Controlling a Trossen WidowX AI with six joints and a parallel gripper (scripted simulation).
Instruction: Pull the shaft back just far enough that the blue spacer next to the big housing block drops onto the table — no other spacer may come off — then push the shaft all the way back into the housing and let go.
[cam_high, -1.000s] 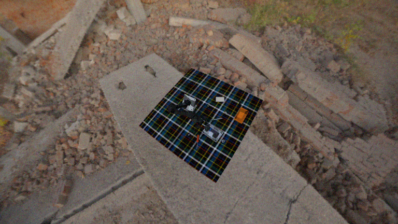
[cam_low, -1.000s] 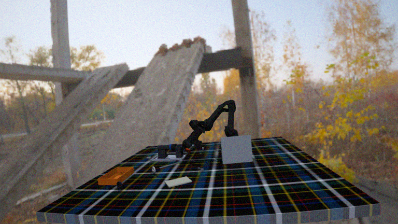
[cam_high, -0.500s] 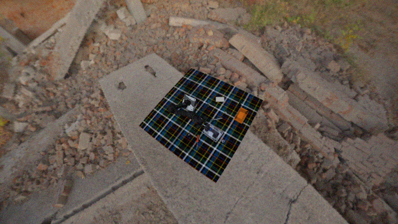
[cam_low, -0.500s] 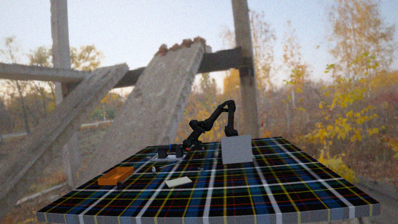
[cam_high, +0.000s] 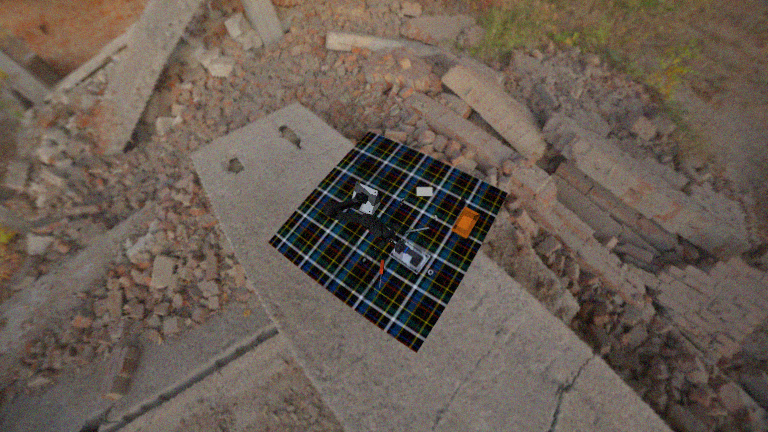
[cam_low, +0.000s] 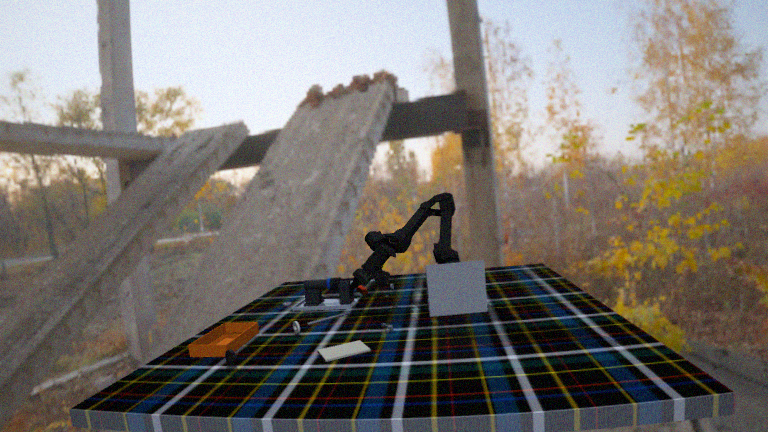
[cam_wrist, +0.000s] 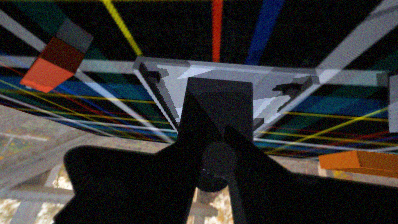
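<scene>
The shaft lies 6 cm ahead of my gripper tip and 2 cm above it. From my gripper tip the other things lie so: orange tray 30 cm ahead, 41 cm to the left, 5 cm below; then pale flat pad 8 cm behind, 48 cm to the left, 5 cm below; then blue spacer 9 cm ahead, 2 cm above.
</scene>
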